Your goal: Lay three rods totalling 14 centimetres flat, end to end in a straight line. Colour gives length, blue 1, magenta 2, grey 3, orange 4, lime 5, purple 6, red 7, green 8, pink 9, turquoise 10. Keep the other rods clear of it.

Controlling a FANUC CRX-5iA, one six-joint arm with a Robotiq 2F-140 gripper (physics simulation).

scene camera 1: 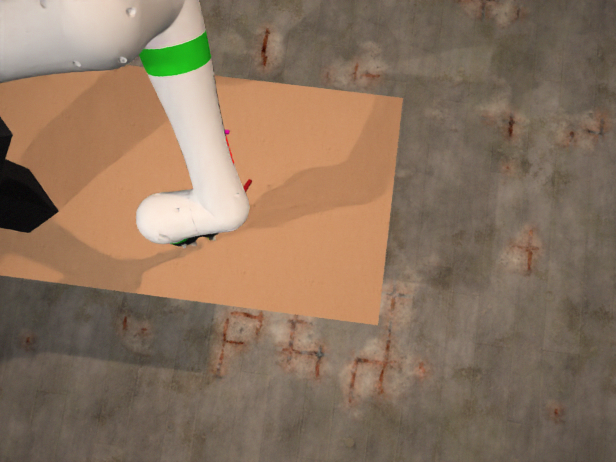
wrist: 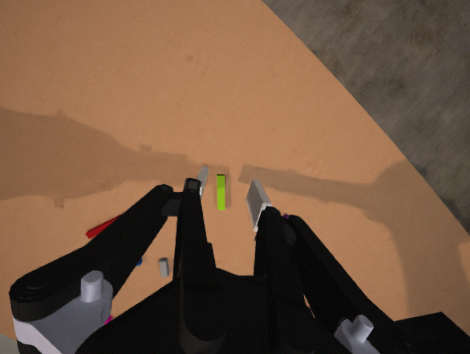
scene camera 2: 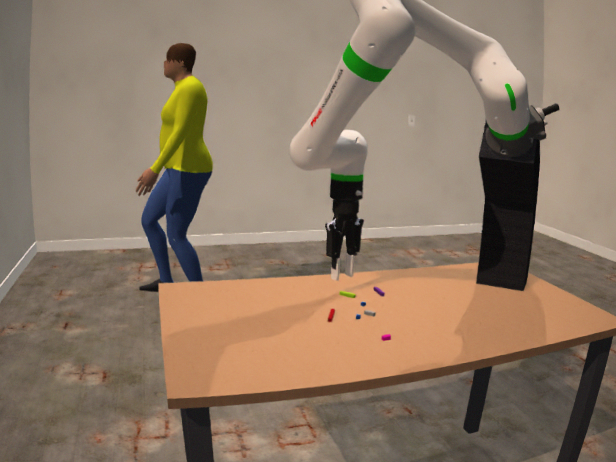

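Seen in the pictures: gripper, fingertip midpoint: [scene camera 1: 204,238] [wrist: 228,184] [scene camera 2: 342,277]; arm's base at its link origin: [scene camera 2: 509,137].
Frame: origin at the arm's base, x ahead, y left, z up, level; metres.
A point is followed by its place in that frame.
My gripper [scene camera 2: 342,275] {z -0.444, x 0.483, y -0.005 m} [wrist: 228,184] {z -0.444, x 0.483, y -0.005 m} is open and empty, above the table; in the wrist view the lime rod [wrist: 221,192] {z -0.484, x 0.466, y 0.015 m} shows between its fingertips, lower down. The lime rod [scene camera 2: 347,294] {z -0.487, x 0.465, y 0.022 m} lies flat on the table. The purple rod [scene camera 2: 379,291] {z -0.487, x 0.368, y -0.012 m} lies apart from it, mostly hidden in the wrist view. The red rod [scene camera 1: 247,185] {z -0.485, x 0.512, y 0.199 m} [scene camera 2: 331,315] {z -0.484, x 0.508, y 0.198 m} [wrist: 101,227] {z -0.484, x 0.512, y 0.190 m} lies on the other side. The grey rod [scene camera 2: 369,313] {z -0.488, x 0.406, y 0.165 m} [wrist: 164,267] {z -0.484, x 0.408, y 0.156 m} lies near two blue rods, one [scene camera 2: 363,304] {z -0.489, x 0.420, y 0.095 m} behind it and one [scene camera 2: 358,316] {z -0.486, x 0.437, y 0.193 m} beside it. The magenta rod [scene camera 1: 227,132] {z -0.485, x 0.378, y 0.319 m} [scene camera 2: 386,337] {z -0.487, x 0.372, y 0.324 m} lies nearest the front edge in scene camera 2.
The rods lie apart on the orange-brown table [scene camera 1: 320,270] {z -0.495, x 0.827, y 0.068 m} [scene camera 2: 260,360] {z -0.494, x 0.659, y 0.463 m} [wrist: 125,65] {z -0.494, x 0.661, y 0.029 m}. The black robot pedestal [scene camera 2: 507,225] {z -0.285, x -0.047, y -0.095 m} stands at the table's right end in scene camera 2. A person in a yellow top [scene camera 2: 185,125] stands behind the table. The arm covers part of the table in scene camera 1.
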